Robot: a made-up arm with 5 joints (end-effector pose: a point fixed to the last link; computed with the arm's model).
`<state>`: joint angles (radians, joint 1 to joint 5).
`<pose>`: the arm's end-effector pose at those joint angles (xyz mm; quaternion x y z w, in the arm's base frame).
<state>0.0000 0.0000 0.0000 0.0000 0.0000</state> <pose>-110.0 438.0 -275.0 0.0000 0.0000 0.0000 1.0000</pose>
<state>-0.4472 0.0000 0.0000 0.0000 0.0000</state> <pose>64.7 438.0 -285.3 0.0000 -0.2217 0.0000 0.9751</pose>
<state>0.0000 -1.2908 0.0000 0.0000 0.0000</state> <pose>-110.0 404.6 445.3 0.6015 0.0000 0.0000 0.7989</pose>
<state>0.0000 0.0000 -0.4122 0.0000 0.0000</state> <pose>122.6 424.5 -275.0 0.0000 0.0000 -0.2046 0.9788</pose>
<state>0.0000 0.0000 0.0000 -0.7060 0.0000</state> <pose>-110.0 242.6 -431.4 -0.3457 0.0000 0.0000 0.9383</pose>
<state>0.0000 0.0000 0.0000 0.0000 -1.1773</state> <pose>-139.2 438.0 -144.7 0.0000 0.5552 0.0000 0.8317</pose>
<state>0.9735 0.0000 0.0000 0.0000 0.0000</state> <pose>-375.2 438.0 -18.2 0.0000 0.4678 0.0000 0.8839</pose>
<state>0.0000 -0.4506 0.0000 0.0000 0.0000</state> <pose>-110.0 535.8 -25.7 0.2234 0.0000 0.0000 0.9747</pose>
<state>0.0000 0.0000 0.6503 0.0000 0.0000</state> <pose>-433.7 272.2 -275.0 0.0000 0.0000 0.3195 0.9476</pose>
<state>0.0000 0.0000 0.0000 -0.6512 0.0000</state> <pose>-110.0 261.2 -424.6 -0.3199 0.0000 0.0000 0.9475</pose>
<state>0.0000 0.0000 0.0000 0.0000 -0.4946</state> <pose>-141.4 438.0 -225.2 0.0000 0.2448 0.0000 0.9696</pose>
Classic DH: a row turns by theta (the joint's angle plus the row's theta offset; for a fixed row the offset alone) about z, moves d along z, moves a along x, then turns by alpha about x. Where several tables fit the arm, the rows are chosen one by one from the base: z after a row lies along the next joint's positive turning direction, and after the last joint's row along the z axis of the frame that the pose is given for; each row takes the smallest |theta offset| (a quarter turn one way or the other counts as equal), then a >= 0, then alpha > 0; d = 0 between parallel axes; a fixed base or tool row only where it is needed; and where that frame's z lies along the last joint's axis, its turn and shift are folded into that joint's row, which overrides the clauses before.
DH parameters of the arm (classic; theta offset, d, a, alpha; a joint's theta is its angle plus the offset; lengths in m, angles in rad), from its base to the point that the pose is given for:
base (fixed): 0 0.104 0 -1.5708
joint 1: 1.5708 -0.057 0.041 -1.5708
joint 2: 1.5708 0.026 0.068 -1.5708
joint 3: 0 -0.151 -0.253 -1.5708
joint 4: 1.5708 -0.001 0.1 1.5708
joint 5: -1.5708 -0.31 0.083 1.5708
tool (fixed): 3.1416 -0.087 0 0

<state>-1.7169 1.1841 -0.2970 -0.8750 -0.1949</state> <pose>476.3 -416.4 147.0 -0.3696 -0.3679 -0.7767 0.3533</pose>
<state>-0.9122 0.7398 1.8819 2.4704 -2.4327</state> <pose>-31.6 -85.4 96.2 0.0179 -0.8485 -0.4489 0.2798</pose>
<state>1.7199 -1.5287 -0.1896 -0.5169 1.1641</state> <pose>254.8 444.0 -33.5 0.0131 0.3166 -0.4848 0.8152</pose>
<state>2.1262 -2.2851 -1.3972 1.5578 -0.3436</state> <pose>-241.6 -247.5 -169.8 0.0157 0.1729 0.9371 0.3027</pose>
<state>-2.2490 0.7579 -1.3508 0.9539 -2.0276</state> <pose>-231.0 65.7 401.3 0.3046 -0.5550 0.2847 0.7198</pose>
